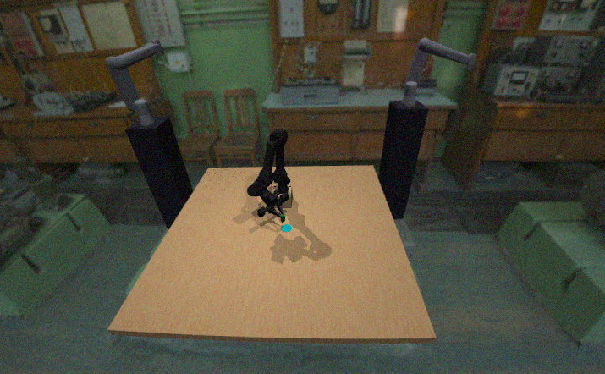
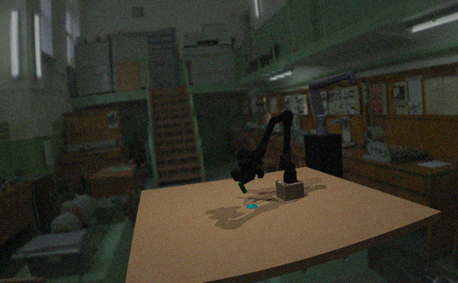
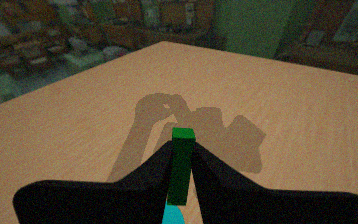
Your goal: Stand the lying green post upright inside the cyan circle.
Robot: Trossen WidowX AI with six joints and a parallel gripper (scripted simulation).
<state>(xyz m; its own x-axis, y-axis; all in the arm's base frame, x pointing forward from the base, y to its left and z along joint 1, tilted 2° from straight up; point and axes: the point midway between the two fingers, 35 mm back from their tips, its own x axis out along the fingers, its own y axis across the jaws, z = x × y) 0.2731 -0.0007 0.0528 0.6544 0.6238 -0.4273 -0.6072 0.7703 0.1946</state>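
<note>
Right now the cyan circle is 50 mm behind my gripper tip and 130 mm below it. Round my gripper tip: green post 10 mm behind, 20 mm below.
</note>
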